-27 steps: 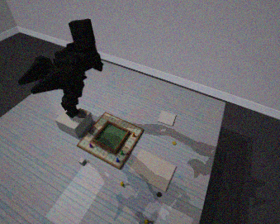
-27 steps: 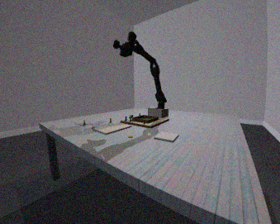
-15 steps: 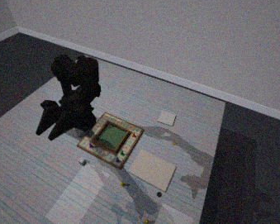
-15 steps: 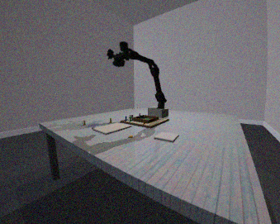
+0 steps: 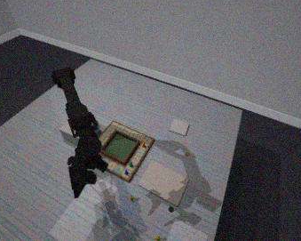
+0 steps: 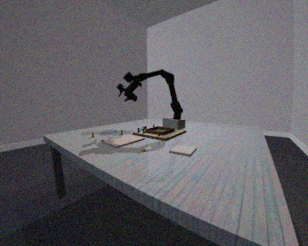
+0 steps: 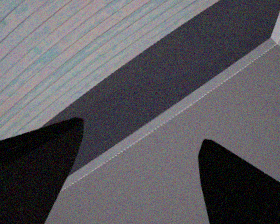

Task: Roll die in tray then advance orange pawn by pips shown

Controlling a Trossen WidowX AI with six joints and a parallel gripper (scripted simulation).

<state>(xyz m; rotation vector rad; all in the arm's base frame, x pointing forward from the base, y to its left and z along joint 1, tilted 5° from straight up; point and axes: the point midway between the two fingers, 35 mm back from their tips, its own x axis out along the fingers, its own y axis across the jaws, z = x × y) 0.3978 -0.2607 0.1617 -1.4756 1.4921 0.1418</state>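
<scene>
The white die is 240 mm below my gripper tip, 150 mm behind it and 120 mm to the left of it. Round my gripper tip: green tray (330 mm to the left, 250 mm below, 130 mm behind); then blue pawn (240 mm to the left, 230 mm below); then green pawn (290 mm to the left, 230 mm below, 10 mm behind).
</scene>
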